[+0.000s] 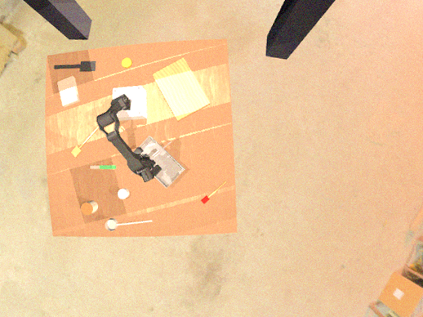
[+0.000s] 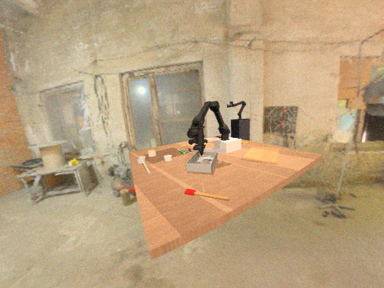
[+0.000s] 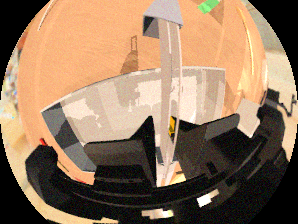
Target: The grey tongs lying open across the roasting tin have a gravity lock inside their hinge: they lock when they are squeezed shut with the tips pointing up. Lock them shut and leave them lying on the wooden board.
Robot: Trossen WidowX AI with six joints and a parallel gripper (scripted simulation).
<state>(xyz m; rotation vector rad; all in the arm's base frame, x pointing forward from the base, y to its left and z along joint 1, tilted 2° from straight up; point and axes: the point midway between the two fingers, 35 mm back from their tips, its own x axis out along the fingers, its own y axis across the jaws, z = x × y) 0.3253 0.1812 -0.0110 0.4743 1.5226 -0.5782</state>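
My gripper tip is 50 mm to the right of the grey roasting tin and 20 mm above it. From my gripper tip the other things lie so: black spatula: 620 mm to the right, 590 mm behind, 50 mm below; then wooden board: 480 mm behind, 130 mm to the left, 40 mm below; then pale block: 650 mm to the right, 400 mm behind, 40 mm below.
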